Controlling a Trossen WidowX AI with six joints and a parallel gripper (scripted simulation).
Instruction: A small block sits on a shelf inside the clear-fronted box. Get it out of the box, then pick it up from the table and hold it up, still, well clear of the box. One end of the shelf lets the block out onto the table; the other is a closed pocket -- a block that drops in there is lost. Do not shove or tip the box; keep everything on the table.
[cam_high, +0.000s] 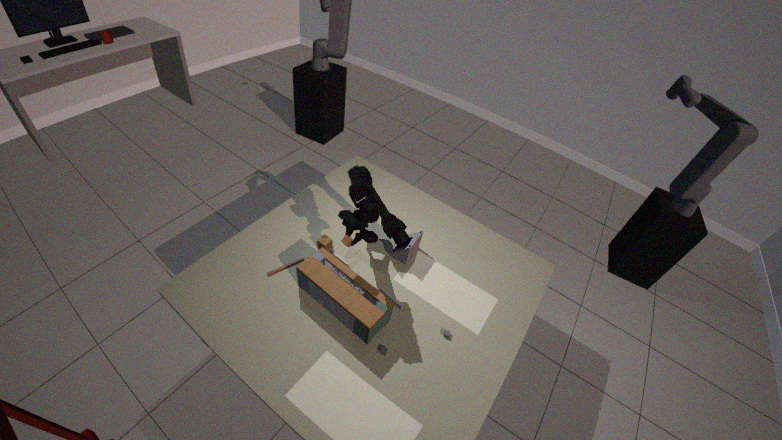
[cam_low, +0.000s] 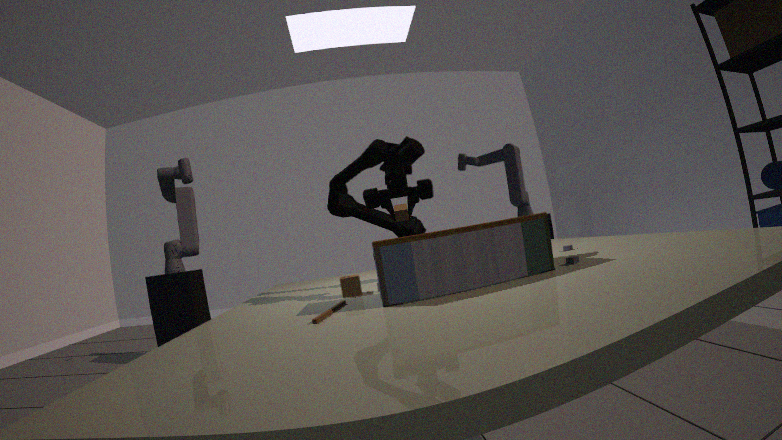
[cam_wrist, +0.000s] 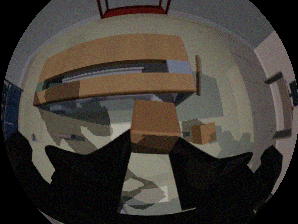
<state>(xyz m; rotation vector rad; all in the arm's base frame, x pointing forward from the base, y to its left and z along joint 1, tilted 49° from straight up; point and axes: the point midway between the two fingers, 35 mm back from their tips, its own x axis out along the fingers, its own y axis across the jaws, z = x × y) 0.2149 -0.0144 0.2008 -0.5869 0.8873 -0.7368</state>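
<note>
Now: the brown block 10 mm ahead of my gripper tip and 20 mm above it. The rest, counted from my gripper tip: long box 110 mm ahead, 80 mm to the left, 110 mm below; thin wooden stick 140 mm ahead, 230 mm to the right, 170 mm below.
</note>
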